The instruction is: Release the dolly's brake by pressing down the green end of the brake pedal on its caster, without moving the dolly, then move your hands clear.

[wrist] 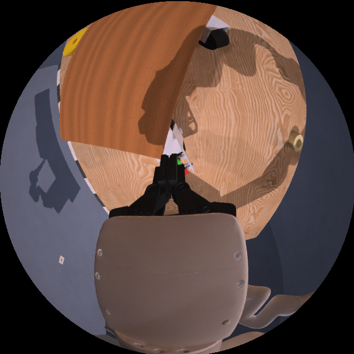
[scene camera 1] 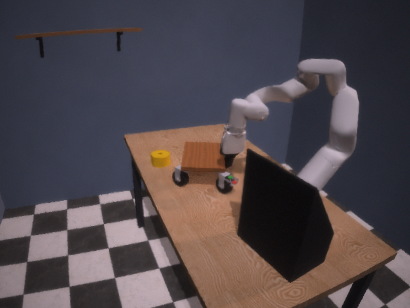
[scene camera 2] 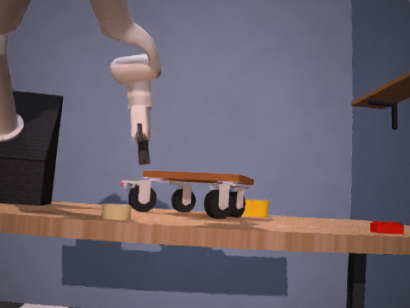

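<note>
The dolly, with its brown wooden deck (scene camera 1: 202, 156) (scene camera 2: 200, 178) (wrist: 120, 85), stands on its casters on the table. The brake pedal is on the caster (scene camera 1: 225, 184) (scene camera 2: 142, 198) at the deck corner nearest the black block. The pedal's green end (scene camera 1: 230, 177) (scene camera 2: 133, 180) (wrist: 179, 161) lies nearer the deck, and its red end (scene camera 1: 234, 182) (scene camera 2: 123, 184) (wrist: 186, 171) lies farther out. My gripper (scene camera 1: 229, 165) (scene camera 2: 144, 163) (wrist: 170, 163) is shut and empty, pointing down. In the second scene view its tips are above deck height, apart from the pedal. In the wrist view they hide part of the caster mount beside the green end.
A yellow cylinder (scene camera 1: 160, 159) (scene camera 2: 257, 208) (wrist: 75, 42) stands beyond the dolly. A large black block (scene camera 1: 280, 220) (scene camera 2: 30, 150) stands on the pedal side. A beige cylinder (scene camera 2: 116, 211) (wrist: 297, 142) and a red block (scene camera 2: 386, 228) are on the table. A wall shelf (scene camera 1: 80, 33) (scene camera 2: 385, 92) hangs behind.
</note>
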